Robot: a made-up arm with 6 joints.
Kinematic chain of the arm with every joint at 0, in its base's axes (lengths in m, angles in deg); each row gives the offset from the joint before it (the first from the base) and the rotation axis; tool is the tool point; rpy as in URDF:
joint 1: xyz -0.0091 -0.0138 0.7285 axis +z
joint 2: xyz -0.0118 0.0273 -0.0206 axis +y
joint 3: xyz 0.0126 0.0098 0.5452 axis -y
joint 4: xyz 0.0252 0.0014 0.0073 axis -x
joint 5: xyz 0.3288 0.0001 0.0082 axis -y
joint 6: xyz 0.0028 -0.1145 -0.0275 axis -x
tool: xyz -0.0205 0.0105 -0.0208 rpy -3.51 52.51 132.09
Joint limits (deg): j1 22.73..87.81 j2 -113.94..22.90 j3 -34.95..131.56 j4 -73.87..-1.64 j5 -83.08..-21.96 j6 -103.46..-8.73
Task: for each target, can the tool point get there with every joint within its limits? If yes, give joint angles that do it. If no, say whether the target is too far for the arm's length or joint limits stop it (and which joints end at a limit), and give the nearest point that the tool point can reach.
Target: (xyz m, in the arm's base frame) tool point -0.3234 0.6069 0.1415
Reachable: no: joint limits stop it (at a limit: joint 1, joint 2, joint 4, joint 5, joint 6) | nearest point -0.0341 0.3162 0.8916 | short by 0.855 m
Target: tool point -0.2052 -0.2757 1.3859
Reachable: yes | joints 45.02 -49.31 28.73 -17.84 -29.80 -65.81
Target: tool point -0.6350 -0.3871 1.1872
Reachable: yes | joints 28.07 -57.39 98.35 -40.93 -59.28 -36.27
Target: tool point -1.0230 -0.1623 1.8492
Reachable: no: too far | nearest point -0.5635 -0.2053 1.3754 | short by 0.661 m
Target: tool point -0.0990 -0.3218 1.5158
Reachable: yes | joints 66.15 -27.68 79.82 -26.63 -38.45 -66.17
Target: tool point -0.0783 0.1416 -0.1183
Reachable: no: joint limits stop it (at a limit: joint 1, joint 2, joint 3, joint 4, joint 5) | nearest point -0.5669 -0.3070 0.1833 | short by 0.729 m
